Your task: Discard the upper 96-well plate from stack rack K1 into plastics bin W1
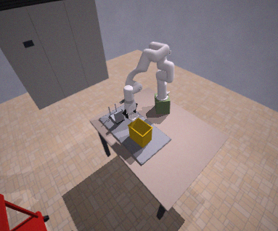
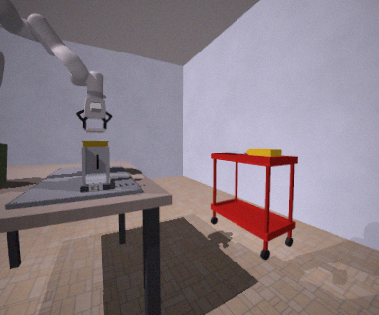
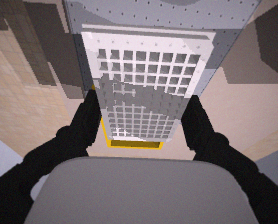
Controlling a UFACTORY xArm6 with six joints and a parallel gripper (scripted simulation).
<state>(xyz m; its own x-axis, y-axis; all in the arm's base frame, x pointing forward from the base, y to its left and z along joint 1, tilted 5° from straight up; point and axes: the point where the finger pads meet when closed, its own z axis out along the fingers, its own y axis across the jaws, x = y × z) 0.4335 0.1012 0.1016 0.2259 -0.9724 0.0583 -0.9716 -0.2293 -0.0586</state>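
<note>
The yellow plastics bin W1 is 2 cm behind my hand, 11 cm to the left of it and 16 cm below it. From my hand the other things lie so: rack label: 6 cm ahead, 33 cm to the right, 23 cm below.
</note>
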